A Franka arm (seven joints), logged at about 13 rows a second.
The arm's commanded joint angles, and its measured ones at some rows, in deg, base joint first. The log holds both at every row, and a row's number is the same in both.
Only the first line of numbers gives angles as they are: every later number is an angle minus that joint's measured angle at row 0.
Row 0, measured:
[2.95, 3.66, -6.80, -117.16, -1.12, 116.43, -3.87]
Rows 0 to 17, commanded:
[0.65, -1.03, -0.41, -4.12, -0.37, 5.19, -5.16]
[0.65, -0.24, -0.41, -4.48, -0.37, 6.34, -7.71]
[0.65, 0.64, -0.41, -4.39, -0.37, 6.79, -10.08]
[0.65, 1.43, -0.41, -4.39, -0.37, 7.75, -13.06]
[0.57, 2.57, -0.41, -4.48, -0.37, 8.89, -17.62]
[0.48, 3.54, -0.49, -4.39, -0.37, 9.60, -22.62]
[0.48, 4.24, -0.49, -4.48, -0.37, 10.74, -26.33]
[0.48, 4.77, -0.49, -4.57, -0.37, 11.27, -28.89]
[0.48, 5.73, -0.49, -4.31, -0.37, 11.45, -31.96]
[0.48, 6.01, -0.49, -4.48, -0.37, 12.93, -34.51]
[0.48, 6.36, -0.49, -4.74, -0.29, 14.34, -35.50]
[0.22, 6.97, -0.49, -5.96, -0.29, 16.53, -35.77]
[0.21, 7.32, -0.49, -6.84, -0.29, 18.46, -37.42]
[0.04, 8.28, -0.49, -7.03, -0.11, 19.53, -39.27]
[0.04, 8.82, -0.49, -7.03, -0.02, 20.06, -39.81]
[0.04, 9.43, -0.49, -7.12, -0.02, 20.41, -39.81]
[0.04, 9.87, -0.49, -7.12, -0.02, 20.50, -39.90]
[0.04, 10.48, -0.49, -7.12, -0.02, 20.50, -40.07]
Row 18, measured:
[0.22, 9.83, -0.40, -6.84, -0.02, 19.35, -38.56]
